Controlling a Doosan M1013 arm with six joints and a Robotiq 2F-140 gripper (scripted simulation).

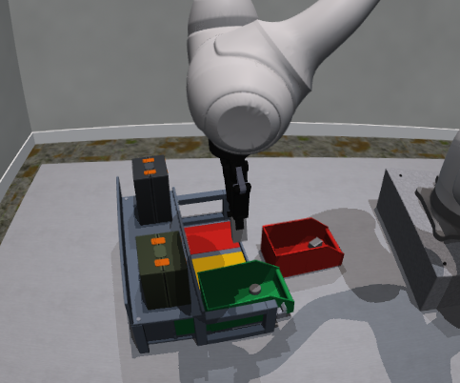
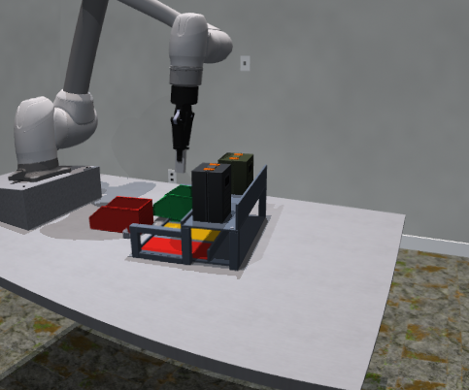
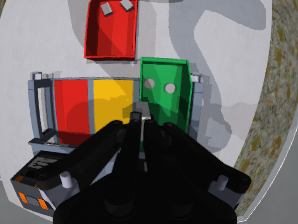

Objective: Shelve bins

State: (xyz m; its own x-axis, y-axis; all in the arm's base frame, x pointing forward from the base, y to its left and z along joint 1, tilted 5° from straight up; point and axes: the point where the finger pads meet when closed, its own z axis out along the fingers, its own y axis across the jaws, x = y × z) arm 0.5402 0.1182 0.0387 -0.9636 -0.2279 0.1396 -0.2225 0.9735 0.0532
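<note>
My hand is 14 cm above the green bin, 4 cm to the right of it and 2 cm past it. The rest, counted from my hand: red bin: 15 cm below, 15 cm behind, 11 cm to the right.
</note>
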